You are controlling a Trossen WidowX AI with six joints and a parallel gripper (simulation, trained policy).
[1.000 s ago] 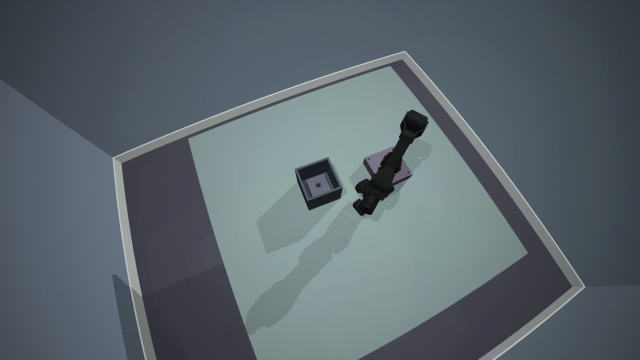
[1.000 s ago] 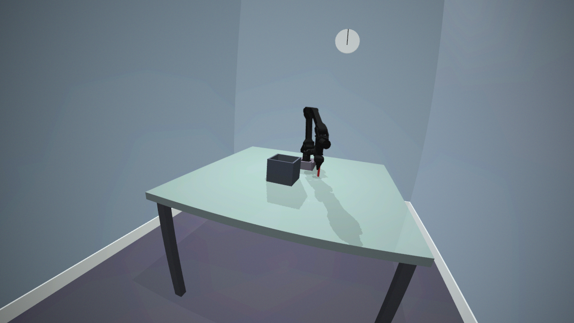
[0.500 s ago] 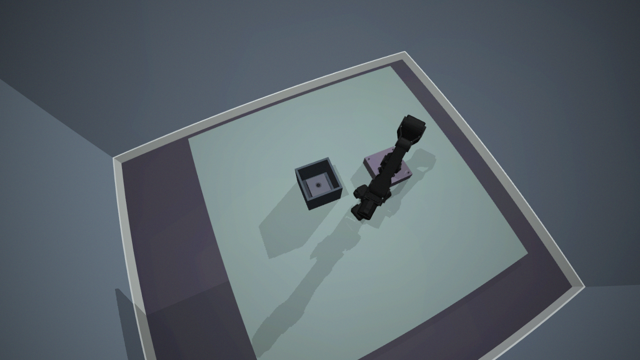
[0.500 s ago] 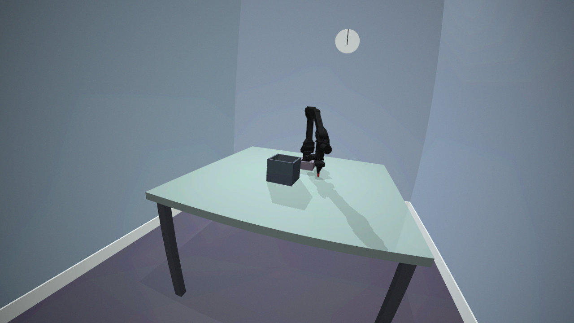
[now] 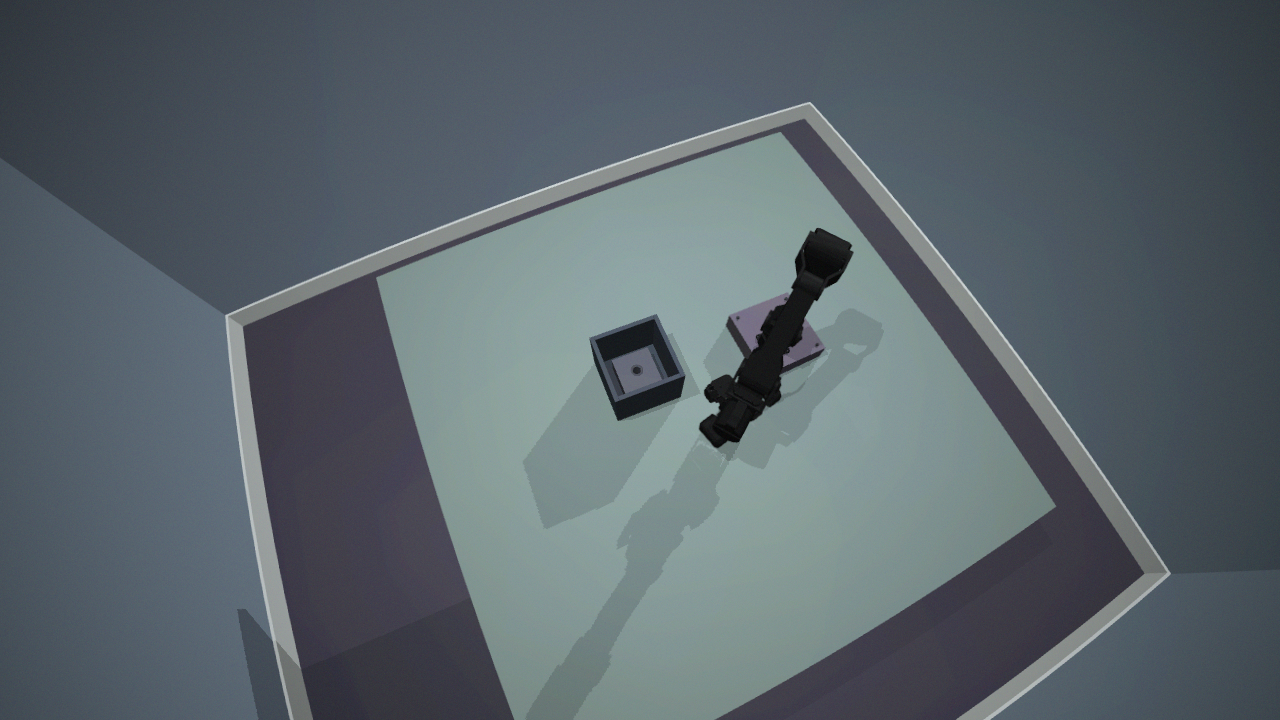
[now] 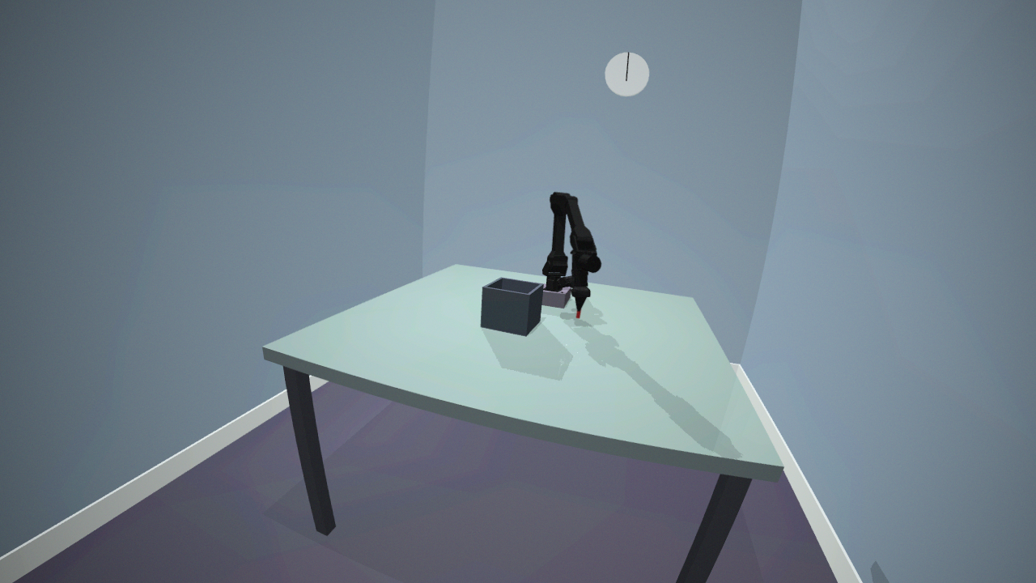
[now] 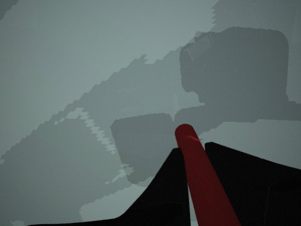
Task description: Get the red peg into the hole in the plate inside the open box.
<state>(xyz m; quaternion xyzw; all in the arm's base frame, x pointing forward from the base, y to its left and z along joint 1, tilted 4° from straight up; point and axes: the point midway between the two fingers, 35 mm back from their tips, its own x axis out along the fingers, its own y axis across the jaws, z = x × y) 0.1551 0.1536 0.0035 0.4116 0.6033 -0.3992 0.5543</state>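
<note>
Now: the pale plate 170 mm ahead of my gripper tip, 190 mm to the right of it and 10 mm above it. From my gripper tip the other things lie so: red peg: 10 mm above.
</note>
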